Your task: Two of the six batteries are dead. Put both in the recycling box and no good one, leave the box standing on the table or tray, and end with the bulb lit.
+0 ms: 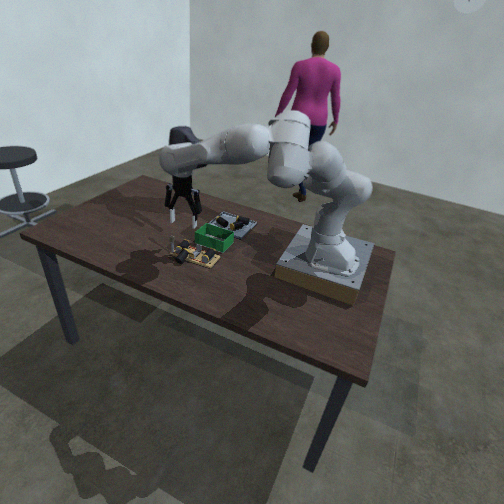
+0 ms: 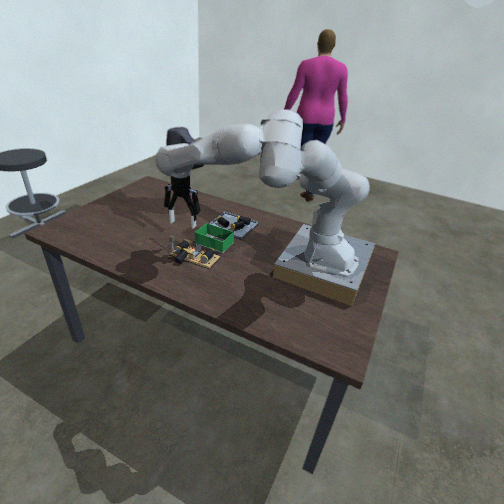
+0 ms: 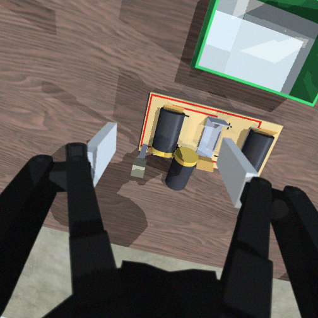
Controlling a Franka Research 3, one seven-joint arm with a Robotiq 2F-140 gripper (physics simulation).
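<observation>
My gripper is open and empty, above the tan circuit board. On the board, one dark battery lies at the left and another at the right, partly behind a finger. A third battery, gold end up, leans at the board's near edge. A silver-grey piece sits between. I cannot make out a lit bulb. The green recycling box stands upright behind the board; no battery shows in its visible interior. Three batteries lie on the grey tray.
A small grey lever sticks out at the board's near left corner. The robot's base plate is at the right of the table. A person stands behind the table, and a stool is at the left.
</observation>
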